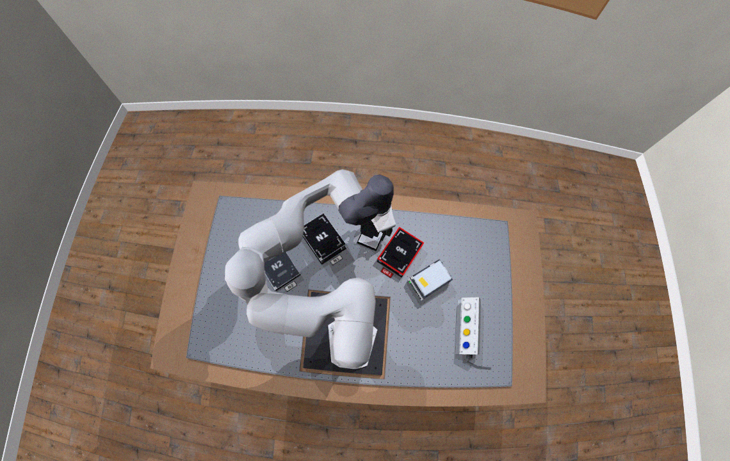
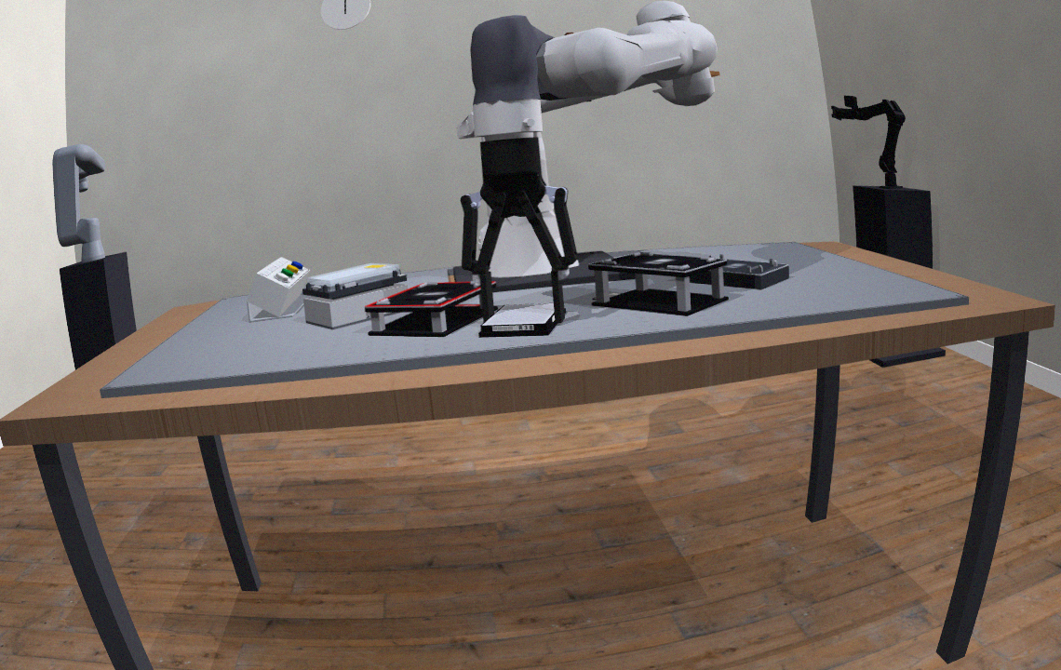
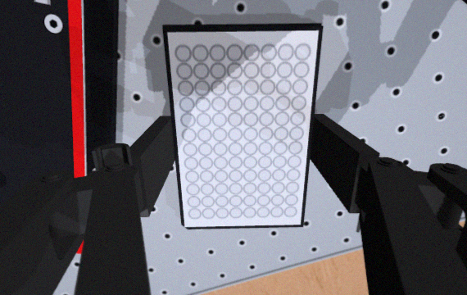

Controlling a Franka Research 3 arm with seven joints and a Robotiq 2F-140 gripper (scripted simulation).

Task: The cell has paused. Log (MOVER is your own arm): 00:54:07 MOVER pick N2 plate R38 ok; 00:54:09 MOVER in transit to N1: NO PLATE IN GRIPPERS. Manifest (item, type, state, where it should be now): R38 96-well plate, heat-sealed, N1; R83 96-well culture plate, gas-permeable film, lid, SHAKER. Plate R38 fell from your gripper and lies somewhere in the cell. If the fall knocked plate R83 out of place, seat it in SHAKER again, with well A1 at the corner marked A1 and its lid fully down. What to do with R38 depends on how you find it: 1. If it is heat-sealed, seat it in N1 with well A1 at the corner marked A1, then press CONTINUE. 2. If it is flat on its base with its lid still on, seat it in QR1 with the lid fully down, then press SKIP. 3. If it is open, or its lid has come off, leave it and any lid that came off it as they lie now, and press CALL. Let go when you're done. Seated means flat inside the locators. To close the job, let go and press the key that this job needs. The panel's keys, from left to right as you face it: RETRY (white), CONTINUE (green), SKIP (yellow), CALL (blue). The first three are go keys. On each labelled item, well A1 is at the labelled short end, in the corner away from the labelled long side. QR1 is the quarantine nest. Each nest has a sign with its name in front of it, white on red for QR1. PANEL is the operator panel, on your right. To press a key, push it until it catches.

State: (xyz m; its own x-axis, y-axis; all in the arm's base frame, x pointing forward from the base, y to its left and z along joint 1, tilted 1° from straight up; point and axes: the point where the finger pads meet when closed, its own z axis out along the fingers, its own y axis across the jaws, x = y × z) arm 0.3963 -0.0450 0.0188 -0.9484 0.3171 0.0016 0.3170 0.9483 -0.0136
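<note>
My gripper is now 50 mm past the N1 nest, 200 mm to the right of it and 30 mm below it. Round my hand: QR1 nest: 70 mm behind, 120 mm to the right, 10 mm above; plate R38: 20 mm below; retry key: 290 mm behind, 390 mm to the right, 40 mm above.
</note>
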